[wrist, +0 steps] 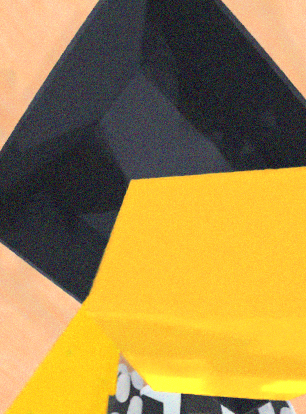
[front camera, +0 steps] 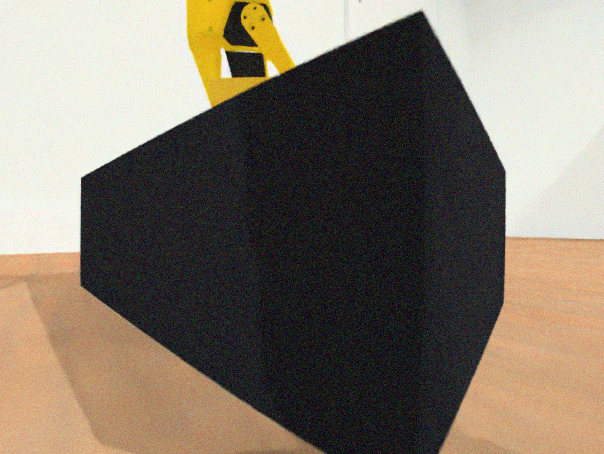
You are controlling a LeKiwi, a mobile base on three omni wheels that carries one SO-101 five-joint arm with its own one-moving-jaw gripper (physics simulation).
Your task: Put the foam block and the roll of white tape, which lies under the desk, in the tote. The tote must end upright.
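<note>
The black tote stands upright very close to the front camera, one corner toward it; the wrist view looks into its dark inside. The yellow foam block is between the jaws of my gripper, which is shut on it. In the front view the block's lower part and the jaw tips are hidden behind the tote's near wall. In the wrist view the block covers part of the tote's opening. How deep the block hangs cannot be told. The roll of white tape does not show.
Wooden floor surrounds the tote, with a shadow at its left in the front view. White walls stand behind. Black and white parts show at the bottom of the wrist view. The tote blocks much of the front view.
</note>
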